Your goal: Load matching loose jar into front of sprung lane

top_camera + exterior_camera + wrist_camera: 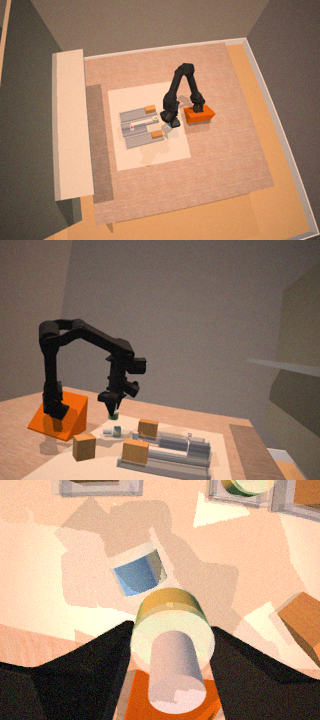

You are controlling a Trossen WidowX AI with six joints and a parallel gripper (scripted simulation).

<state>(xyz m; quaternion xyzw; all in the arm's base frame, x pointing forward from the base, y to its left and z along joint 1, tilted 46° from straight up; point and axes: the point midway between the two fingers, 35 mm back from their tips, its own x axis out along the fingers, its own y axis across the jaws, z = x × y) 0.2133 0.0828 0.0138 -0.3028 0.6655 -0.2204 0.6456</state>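
The grey lane is 25 cm ahead of my gripper tip and 8 cm below it. Also, from my gripper tip: red mark 29 cm ahead, 2 cm to the left, 3 cm below; then pusher plate 21 cm ahead, 5 cm below; then long pale shelf 62 cm ahead, 26 cm above.
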